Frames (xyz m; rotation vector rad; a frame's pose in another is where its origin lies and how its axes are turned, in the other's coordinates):
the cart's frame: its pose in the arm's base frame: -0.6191 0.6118 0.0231 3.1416 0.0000 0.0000
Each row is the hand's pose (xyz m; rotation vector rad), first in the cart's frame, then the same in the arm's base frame.
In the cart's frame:
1: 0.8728 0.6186 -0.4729 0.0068 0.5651 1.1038
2: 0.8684 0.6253 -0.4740 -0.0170 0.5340 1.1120
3: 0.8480 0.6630 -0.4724 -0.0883 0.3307 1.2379
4: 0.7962 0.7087 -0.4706 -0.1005 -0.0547 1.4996
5: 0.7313 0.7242 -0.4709 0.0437 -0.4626 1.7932
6: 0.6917 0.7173 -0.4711 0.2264 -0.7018 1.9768
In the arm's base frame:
1: 0.2537 -0.0068 0.4960 -2.5516 1.6216 -0.8302
2: 0.2493 -0.0135 0.4971 2.5497 -1.6298 0.7826
3: 0.2289 -0.0512 0.4955 2.4519 -1.7675 0.4722
4: 0.1771 -0.0969 0.4937 2.2301 -2.0797 -0.0759
5: 0.1122 -0.1124 0.4940 -1.8653 2.4022 0.6197
6: 0.0726 -0.1055 0.4942 -1.4639 2.4186 0.8587

